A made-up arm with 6 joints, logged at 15 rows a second.
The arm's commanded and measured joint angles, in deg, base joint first. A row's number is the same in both.
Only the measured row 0 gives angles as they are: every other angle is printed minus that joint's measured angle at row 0.
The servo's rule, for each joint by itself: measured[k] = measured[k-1] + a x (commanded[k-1-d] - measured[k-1]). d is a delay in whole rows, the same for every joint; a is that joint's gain. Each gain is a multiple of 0.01, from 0.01 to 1. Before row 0 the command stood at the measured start. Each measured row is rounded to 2 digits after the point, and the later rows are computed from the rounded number. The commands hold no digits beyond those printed.
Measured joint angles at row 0:
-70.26 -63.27 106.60 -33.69 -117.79 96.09
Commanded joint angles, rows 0 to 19:
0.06 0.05 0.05 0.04 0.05 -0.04
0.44 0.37 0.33 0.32 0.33 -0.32
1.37 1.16 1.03 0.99 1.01 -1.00
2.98 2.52 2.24 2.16 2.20 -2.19
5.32 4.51 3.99 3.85 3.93 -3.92
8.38 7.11 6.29 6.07 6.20 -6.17
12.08 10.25 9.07 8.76 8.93 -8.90
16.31 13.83 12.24 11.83 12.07 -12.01
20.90 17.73 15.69 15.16 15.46 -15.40
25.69 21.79 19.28 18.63 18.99 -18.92
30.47 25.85 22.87 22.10 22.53 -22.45
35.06 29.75 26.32 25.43 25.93 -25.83
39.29 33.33 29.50 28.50 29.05 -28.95
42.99 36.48 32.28 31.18 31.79 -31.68
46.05 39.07 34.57 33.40 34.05 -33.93
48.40 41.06 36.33 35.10 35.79 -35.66
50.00 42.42 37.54 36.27 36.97 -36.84
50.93 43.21 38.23 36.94 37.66 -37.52
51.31 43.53 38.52 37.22 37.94 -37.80
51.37 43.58 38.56 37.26 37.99 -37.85
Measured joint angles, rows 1 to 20:
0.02 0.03 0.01 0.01 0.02 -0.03
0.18 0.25 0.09 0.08 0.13 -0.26
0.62 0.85 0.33 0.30 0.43 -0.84
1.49 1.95 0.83 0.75 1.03 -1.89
2.91 3.64 1.65 1.49 2.02 -3.47
4.93 5.93 2.86 2.59 3.44 -5.58
7.58 8.78 4.47 4.07 5.31 -8.17
10.81 12.11 6.49 5.93 7.61 -11.17
14.54 15.82 8.88 8.15 10.28 -14.47
18.67 19.76 11.58 10.67 13.24 -17.94
23.04 23.78 14.52 13.41 16.40 -21.46
27.49 27.72 17.59 16.29 19.64 -24.87
31.86 31.42 20.69 19.22 22.84 -28.05
35.98 34.76 23.70 22.09 25.88 -30.88
39.71 37.60 26.53 24.80 28.66 -33.26
42.93 39.88 29.08 27.27 31.08 -35.13
45.55 41.56 31.28 29.43 33.08 -36.46
47.54 42.65 33.09 31.23 34.64 -37.29
48.93 43.23 34.50 32.67 35.76 -37.69
49.83 43.46 35.56 33.77 36.52 -37.81
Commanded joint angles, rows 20 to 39:
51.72 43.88 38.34 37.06 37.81 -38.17
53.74 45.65 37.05 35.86 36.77 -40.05
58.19 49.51 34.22 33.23 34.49 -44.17
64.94 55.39 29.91 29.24 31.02 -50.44
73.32 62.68 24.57 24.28 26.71 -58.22
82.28 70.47 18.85 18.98 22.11 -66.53
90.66 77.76 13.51 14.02 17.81 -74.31
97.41 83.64 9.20 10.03 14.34 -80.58
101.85 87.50 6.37 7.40 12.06 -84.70
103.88 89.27 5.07 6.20 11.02 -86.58
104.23 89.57 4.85 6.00 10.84 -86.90
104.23 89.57 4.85 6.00 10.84 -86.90
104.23 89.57 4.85 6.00 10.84 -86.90
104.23 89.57 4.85 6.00 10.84 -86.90
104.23 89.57 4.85 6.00 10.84 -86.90
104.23 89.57 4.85 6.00 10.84 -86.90
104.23 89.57 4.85 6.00 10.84 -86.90
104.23 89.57 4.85 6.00 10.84 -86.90
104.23 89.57 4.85 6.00 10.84 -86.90
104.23 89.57 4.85 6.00 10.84 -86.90
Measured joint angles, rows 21 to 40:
50.53 43.74 36.28 34.56 36.96 -38.09
51.72 45.00 36.48 34.87 36.90 -39.62
54.11 47.98 35.89 34.48 36.08 -43.17
58.12 52.87 34.34 33.22 34.36 -48.84
63.74 59.34 31.80 31.07 31.76 -56.16
70.60 66.69 28.43 28.17 28.48 -64.25
78.02 74.00 24.55 24.77 24.85 -72.10
85.19 80.36 20.56 21.23 21.28 -78.71
91.35 85.07 16.87 17.91 18.15 -83.38
95.99 87.84 13.80 15.10 15.73 -85.88
99.04 88.98 11.47 12.92 14.07 -86.68
100.96 89.37 9.75 11.26 12.97 -86.85
102.17 89.50 8.48 10.00 12.25 -86.89
102.93 89.55 7.54 9.04 11.77 -86.90
103.41 89.56 6.84 8.31 11.45 -86.90
103.71 89.57 6.32 7.76 11.24 -86.90
103.90 89.57 5.94 7.34 11.10 -86.90
104.02 89.57 5.66 7.02 11.01 -86.90
104.10 89.57 5.45 6.78 10.95 -86.90
104.15 89.57 5.29 6.59 10.91 -86.90

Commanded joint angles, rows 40 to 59:
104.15 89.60 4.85 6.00 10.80 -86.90
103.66 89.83 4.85 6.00 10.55 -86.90
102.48 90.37 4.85 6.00 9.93 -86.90
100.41 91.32 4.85 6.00 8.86 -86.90
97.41 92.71 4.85 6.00 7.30 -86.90
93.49 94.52 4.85 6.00 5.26 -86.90
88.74 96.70 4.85 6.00 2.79 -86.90
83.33 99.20 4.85 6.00 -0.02 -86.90
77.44 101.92 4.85 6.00 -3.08 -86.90
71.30 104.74 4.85 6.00 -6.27 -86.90
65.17 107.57 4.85 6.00 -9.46 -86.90
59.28 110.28 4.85 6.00 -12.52 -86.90
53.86 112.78 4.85 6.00 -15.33 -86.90
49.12 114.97 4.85 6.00 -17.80 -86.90
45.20 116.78 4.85 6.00 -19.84 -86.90
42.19 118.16 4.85 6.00 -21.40 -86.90
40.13 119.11 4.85 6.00 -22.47 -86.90
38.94 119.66 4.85 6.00 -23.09 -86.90
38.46 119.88 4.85 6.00 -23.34 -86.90
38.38 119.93 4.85 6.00 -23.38 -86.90
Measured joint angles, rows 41 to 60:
104.15 89.59 5.18 6.45 10.87 -86.90
103.97 89.75 5.09 6.34 10.76 -86.90
103.42 90.16 5.03 6.26 10.48 -86.90
102.31 90.93 4.98 6.20 9.93 -86.90
100.50 92.10 4.95 6.15 9.04 -86.90
97.91 93.70 4.92 6.11 7.75 -86.90
94.52 95.68 4.90 6.08 6.06 -86.90
90.38 98.00 4.89 6.06 3.99 -86.90
85.59 100.59 4.88 6.05 1.59 -86.90
80.30 103.33 4.87 6.04 -1.08 -86.90
74.70 106.13 4.86 6.03 -3.93 -86.90
68.99 108.87 4.86 6.02 -6.85 -86.90
63.39 111.45 4.86 6.02 -9.73 -86.90
58.11 113.77 4.86 6.02 -12.47 -86.90
53.33 115.76 4.86 6.02 -14.98 -86.90
49.21 117.34 4.86 6.02 -17.16 -86.90
45.85 118.51 4.86 6.02 -18.97 -86.90
43.29 119.27 4.86 6.02 -20.37 -86.90
41.50 119.67 4.86 6.02 -21.38 -86.90
40.35 119.84 4.86 6.02 -22.06 -86.90

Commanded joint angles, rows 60 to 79:
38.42 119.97 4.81 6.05 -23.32 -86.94
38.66 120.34 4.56 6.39 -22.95 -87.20
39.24 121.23 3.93 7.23 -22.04 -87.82
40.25 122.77 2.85 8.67 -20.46 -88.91
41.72 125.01 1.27 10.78 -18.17 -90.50
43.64 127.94 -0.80 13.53 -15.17 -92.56
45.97 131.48 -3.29 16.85 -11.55 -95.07
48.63 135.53 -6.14 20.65 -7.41 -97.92
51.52 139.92 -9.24 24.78 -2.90 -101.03
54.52 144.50 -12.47 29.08 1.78 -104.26
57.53 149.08 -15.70 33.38 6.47 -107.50
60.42 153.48 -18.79 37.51 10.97 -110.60
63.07 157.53 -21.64 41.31 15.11 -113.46
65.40 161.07 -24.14 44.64 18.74 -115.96
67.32 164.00 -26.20 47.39 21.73 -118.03
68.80 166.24 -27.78 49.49 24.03 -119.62
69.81 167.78 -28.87 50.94 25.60 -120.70
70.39 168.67 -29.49 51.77 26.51 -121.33
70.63 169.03 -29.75 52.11 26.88 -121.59
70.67 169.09 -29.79 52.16 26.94 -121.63
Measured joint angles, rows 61 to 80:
39.64 119.93 4.85 6.03 -22.49 -86.93
39.28 120.20 4.77 6.12 -22.65 -87.14
39.27 120.88 4.55 6.39 -22.44 -87.67
39.63 122.13 4.11 6.94 -21.77 -88.64
40.40 124.03 3.37 7.86 -20.55 -90.09
41.60 126.61 2.29 9.22 -18.72 -92.02
43.22 129.82 0.84 11.05 -16.28 -94.40
45.22 133.59 -0.97 13.35 -13.26 -97.15
47.55 137.77 -3.12 16.09 -9.74 -100.18
50.13 142.21 -5.55 19.21 -5.82 -103.36
52.87 146.74 -8.19 22.61 -1.64 -106.59
55.66 151.19 -10.95 26.19 2.65 -109.72
58.40 155.37 -13.73 29.82 6.89 -112.64
60.99 159.13 -16.44 33.38 10.92 -115.23
63.33 162.34 -18.98 36.74 14.60 -117.41
65.35 164.91 -21.27 39.80 17.81 -119.13
67.00 166.80 -23.25 42.47 20.46 -120.35
68.25 168.03 -24.87 44.70 22.52 -121.11
69.13 168.69 -26.14 46.48 24.00 -121.48
69.70 168.95 -27.09 47.84 25.00 -121.60

